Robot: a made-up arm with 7 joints.
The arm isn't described. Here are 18 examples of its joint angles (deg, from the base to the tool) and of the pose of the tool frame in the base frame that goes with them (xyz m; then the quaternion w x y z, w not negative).
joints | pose
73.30 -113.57 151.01 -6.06 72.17 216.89 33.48 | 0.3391 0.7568 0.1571 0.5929 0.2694 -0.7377 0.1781
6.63 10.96 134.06 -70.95 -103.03 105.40 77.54 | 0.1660 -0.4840 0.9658 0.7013 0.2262 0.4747 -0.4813
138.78 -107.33 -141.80 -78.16 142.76 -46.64 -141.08 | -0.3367 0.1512 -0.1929 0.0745 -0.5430 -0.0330 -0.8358
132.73 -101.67 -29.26 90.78 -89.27 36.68 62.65 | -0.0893 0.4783 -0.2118 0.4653 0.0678 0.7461 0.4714
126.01 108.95 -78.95 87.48 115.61 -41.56 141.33 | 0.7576 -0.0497 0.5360 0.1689 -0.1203 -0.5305 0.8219
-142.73 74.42 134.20 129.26 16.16 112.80 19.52 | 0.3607 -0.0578 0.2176 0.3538 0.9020 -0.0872 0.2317
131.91 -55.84 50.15 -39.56 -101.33 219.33 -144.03 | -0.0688 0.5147 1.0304 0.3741 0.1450 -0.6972 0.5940
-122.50 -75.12 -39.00 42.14 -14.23 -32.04 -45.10 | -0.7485 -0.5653 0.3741 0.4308 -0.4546 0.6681 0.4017
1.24 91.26 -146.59 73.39 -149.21 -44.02 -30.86 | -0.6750 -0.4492 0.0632 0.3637 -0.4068 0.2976 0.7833
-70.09 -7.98 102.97 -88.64 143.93 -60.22 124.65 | -0.5459 -0.1975 0.8564 0.2265 -0.7042 -0.4242 -0.5224
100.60 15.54 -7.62 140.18 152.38 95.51 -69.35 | -0.0583 0.2737 0.5191 0.4247 -0.9030 -0.0628 -0.0174
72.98 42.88 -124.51 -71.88 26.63 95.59 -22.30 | -0.3764 -0.0955 0.9826 0.5052 -0.4907 -0.0285 0.7094
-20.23 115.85 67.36 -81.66 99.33 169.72 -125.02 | -0.5230 -0.2300 0.0084 0.8024 0.3213 -0.2453 -0.4391
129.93 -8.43 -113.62 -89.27 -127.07 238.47 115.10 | -0.4028 0.0302 0.7094 0.5471 0.0231 0.5931 0.5902
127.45 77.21 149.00 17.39 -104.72 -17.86 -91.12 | 0.6606 -0.7379 0.5552 0.1523 0.3973 -0.0247 -0.9046
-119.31 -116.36 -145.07 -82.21 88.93 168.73 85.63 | -0.0622 -0.3554 -0.1159 0.4459 -0.1608 0.5445 -0.6919
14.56 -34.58 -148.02 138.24 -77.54 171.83 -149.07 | -0.0461 -0.3510 0.7579 0.4095 0.1121 0.7461 -0.5129
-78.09 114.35 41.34 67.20 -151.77 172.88 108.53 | 0.1637 0.7136 0.3486 0.8143 0.3697 0.4397 0.0830
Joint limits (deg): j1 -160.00..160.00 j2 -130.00..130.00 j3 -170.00..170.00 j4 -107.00..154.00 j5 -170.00..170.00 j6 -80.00..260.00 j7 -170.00..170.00
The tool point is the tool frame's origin. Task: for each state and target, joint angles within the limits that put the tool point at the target. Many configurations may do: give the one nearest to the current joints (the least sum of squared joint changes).
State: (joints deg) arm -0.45 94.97 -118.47 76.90 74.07 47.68 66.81
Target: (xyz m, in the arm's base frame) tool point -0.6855 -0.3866 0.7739
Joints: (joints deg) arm -20.19 60.96 -85.22 65.61 76.88 47.55 66.81
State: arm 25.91 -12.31 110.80 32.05 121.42 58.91 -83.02
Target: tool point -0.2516 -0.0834 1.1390
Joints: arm 47.12 -24.77 151.75 69.02 126.96 70.36 -83.02
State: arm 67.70 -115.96 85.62 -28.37 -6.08 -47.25 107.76
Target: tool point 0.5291 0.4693 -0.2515
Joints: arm 54.30 -130.00 123.90 -11.26 -17.00 -2.37 107.76
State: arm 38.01 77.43 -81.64 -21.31 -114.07 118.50 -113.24
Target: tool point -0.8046 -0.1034 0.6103
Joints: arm 24.70 83.87 -77.40 -30.84 -111.90 119.09 -113.24
